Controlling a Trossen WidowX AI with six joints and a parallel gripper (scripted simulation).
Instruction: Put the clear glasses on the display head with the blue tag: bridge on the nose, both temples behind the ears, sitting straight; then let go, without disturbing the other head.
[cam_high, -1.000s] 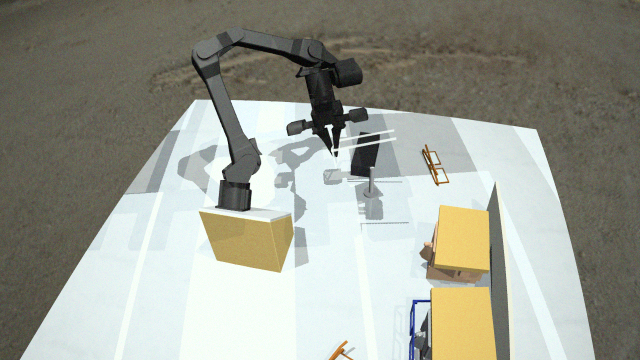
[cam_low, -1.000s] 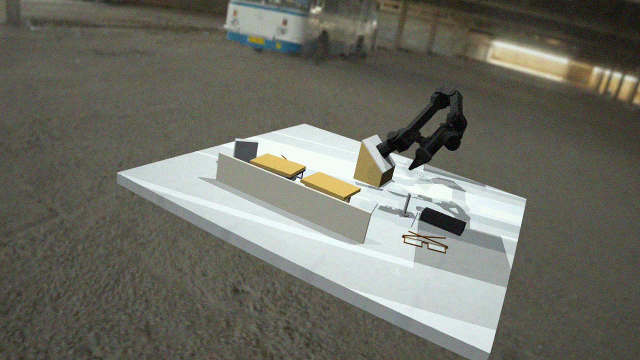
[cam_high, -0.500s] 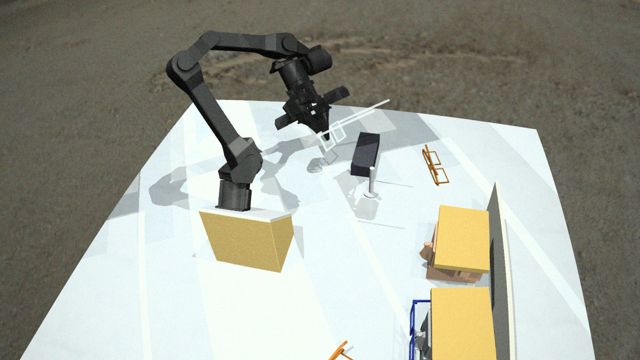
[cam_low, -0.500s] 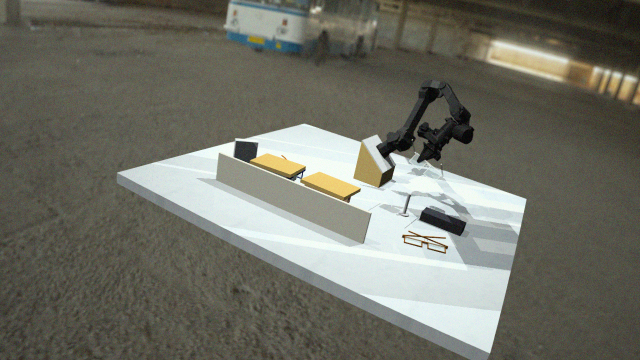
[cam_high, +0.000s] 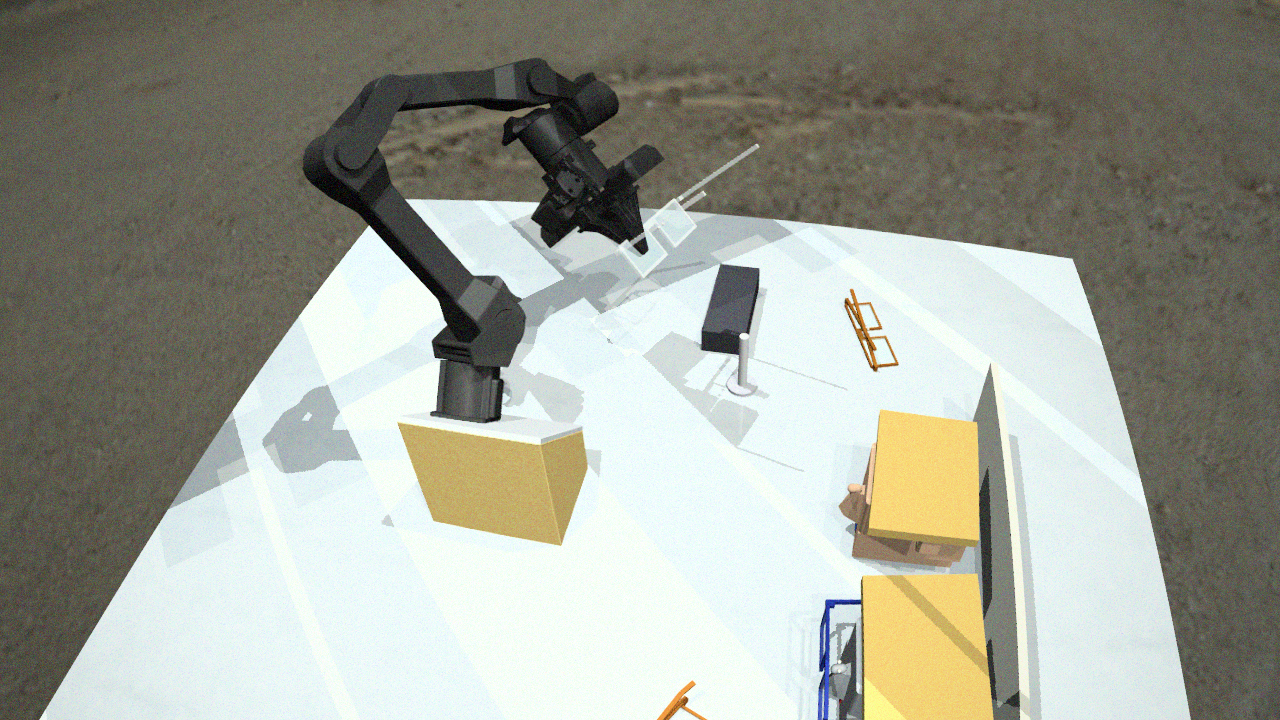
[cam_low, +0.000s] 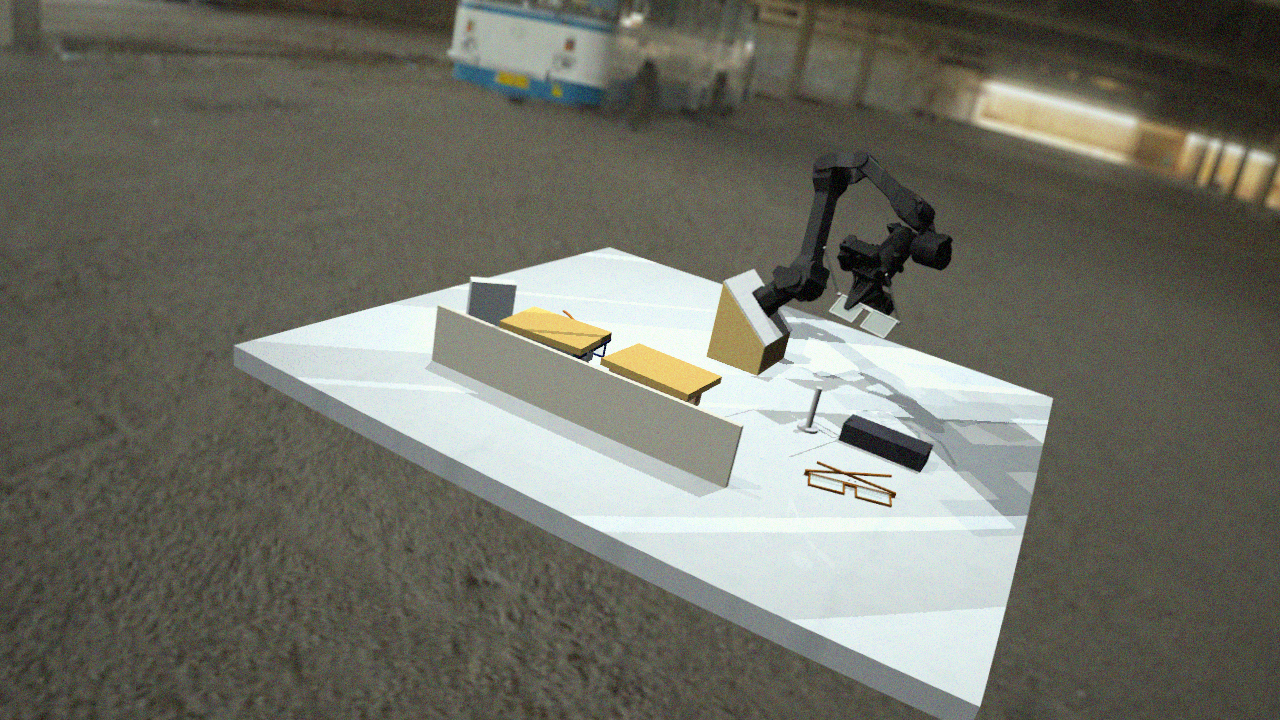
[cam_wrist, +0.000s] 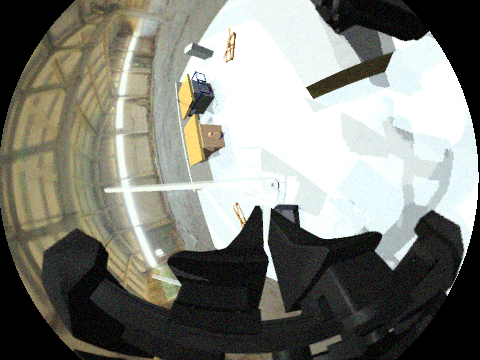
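Now: gripper tip 310 mm short of the skin-coloured display head, 210 mm to the left of it and 150 mm above it. From my gripper tip the other things lie so: post 180 mm below, 120 mm ahead, 10 mm to the left; black box 190 mm below, 150 mm to the left, 90 mm ahead; grey display head 430 mm to the right, 300 mm ahead, 150 mm below.
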